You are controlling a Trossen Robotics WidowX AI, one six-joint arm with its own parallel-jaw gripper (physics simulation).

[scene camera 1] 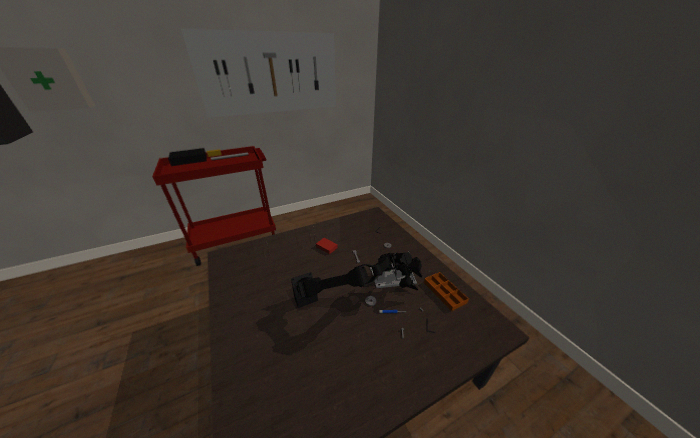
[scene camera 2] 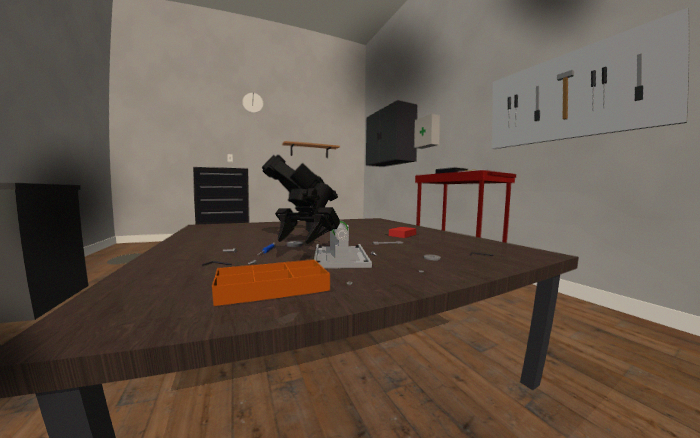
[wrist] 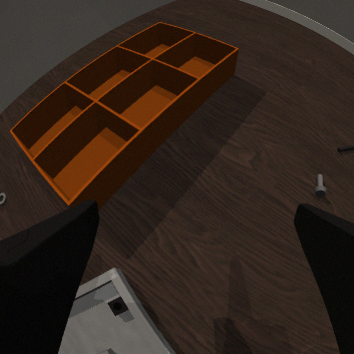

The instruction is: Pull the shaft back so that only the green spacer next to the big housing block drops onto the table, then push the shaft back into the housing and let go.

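Frame: origin at the arm's base, x ahead, y right, z down, level; millimetres.
Seen in the pictures: gripper, between the fingertips: (scene camera 1: 420, 283) (scene camera 2: 292, 241) (wrist: 202, 213); arm's base, origin of its link: (scene camera 1: 302, 286).
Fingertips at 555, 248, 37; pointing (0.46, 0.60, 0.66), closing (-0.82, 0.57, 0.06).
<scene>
Pixels of each thing's top centre, then the offset from my fingertips to it, as dx, dy, dz.
- orange compartment tray, centre of its top: (wrist: 125, 77) (scene camera 2: 271, 271) (scene camera 1: 445, 288) +121, +73, +32
- blue screwdriver, centre of its top: (scene camera 2: 266, 246) (scene camera 1: 393, 310) -195, +37, +49
- bolt, centre of its top: (scene camera 2: 229, 247) (scene camera 1: 402, 332) -231, +150, +50
- small screw, centre of its top: (wrist: 324, 179) -65, +95, +54
- hex key, centre of its top: (scene camera 2: 216, 263) -86, +184, +63
- red box, centre of its top: (scene camera 2: 402, 228) (scene camera 1: 326, 244) -274, -582, +37
- wrench, centre of its top: (scene camera 2: 387, 241) (scene camera 1: 356, 255) -148, -407, +60
The light grey housing block (scene camera 2: 339, 249) stands upright on its pale base (scene camera 1: 387, 283) (scene camera 2: 344, 265) (wrist: 92, 327). Bits of green (scene camera 2: 345, 224) show at the upper edge of the block in scene camera 2; the separate spacers cannot be told apart. The shaft cannot be made out. My gripper (scene camera 1: 416, 279) (scene camera 2: 294, 241) (wrist: 202, 213) is wide open and empty, with its fingers pointing down. In scene camera 2 it is above the table, left of the housing block, with the right finger nearer the block. In the wrist view a corner of the base shows beside the left finger.
An orange compartment tray (scene camera 1: 458, 305) (scene camera 2: 273, 289) (wrist: 175, 117) stands beside the base. A blue screwdriver (scene camera 1: 389, 311) (scene camera 2: 268, 247), a bolt (scene camera 1: 402, 333) (scene camera 2: 229, 250), a small screw (wrist: 320, 186) and a hex key (scene camera 2: 216, 263) lie on the gripper's side. A red box (scene camera 1: 326, 245) (scene camera 2: 402, 231) and wrench (scene camera 1: 356, 256) (scene camera 2: 388, 242) lie farther off.
</scene>
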